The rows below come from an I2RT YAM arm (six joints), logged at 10 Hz.
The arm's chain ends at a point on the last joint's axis. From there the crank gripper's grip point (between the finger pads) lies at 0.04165 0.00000 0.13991 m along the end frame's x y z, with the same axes.
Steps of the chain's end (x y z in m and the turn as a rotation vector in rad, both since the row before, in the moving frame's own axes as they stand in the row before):
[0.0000 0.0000 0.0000 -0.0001 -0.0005 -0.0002]
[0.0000 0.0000 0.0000 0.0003 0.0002 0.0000]
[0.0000 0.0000 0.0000 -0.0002 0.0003 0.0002]
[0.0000 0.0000 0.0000 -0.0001 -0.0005 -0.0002]
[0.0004 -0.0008 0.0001 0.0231 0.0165 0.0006]
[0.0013 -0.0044 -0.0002 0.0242 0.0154 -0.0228]
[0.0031 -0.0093 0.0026 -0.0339 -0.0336 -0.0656]
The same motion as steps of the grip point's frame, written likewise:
[-0.0001 0.0000 0.0000 -0.0001 -0.0005 -0.0002]
[0.0000 0.0000 0.0000 0.0003 0.0002 0.0000]
[0.0000 0.0000 0.0000 -0.0002 0.0003 0.0002]
[-0.0001 0.0000 0.0000 -0.0001 -0.0005 -0.0002]
[0.0027 -0.0040 -0.0006 0.0231 0.0165 0.0006]
[0.0034 -0.0088 -0.0009 0.0242 0.0154 -0.0228]
[-0.0016 -0.0071 0.0039 -0.0339 -0.0336 -0.0656]

